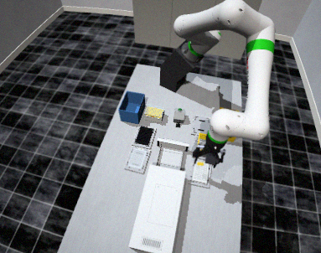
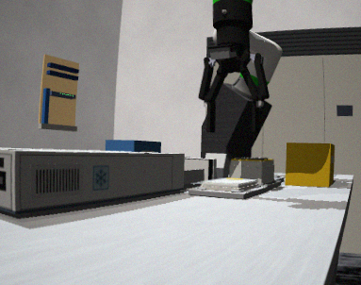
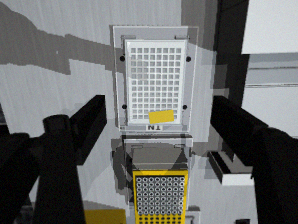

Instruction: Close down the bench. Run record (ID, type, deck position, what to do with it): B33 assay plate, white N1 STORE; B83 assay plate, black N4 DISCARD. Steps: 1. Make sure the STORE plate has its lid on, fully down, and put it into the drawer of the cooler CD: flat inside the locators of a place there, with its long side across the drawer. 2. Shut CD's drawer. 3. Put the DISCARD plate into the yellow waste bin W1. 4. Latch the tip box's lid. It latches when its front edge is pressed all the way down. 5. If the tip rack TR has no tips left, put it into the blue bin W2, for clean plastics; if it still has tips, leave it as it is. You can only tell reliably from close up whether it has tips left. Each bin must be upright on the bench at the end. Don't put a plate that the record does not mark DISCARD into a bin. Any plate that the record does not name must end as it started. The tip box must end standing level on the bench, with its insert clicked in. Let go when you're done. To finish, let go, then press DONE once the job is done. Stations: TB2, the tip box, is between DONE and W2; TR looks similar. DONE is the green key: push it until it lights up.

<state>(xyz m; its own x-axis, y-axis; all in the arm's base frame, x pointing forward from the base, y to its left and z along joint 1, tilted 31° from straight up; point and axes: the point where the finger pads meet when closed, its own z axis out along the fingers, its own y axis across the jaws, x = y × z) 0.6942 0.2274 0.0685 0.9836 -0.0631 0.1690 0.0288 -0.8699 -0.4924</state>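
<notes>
The clear plate lid is 130 mm below my hand. The rest, counted from my hand: yellow-topped tip holder 180 mm behind, 100 mm below, 20 mm to the right; cooler drawer 190 mm to the right, 120 mm below; white plate 140 mm below.
</notes>
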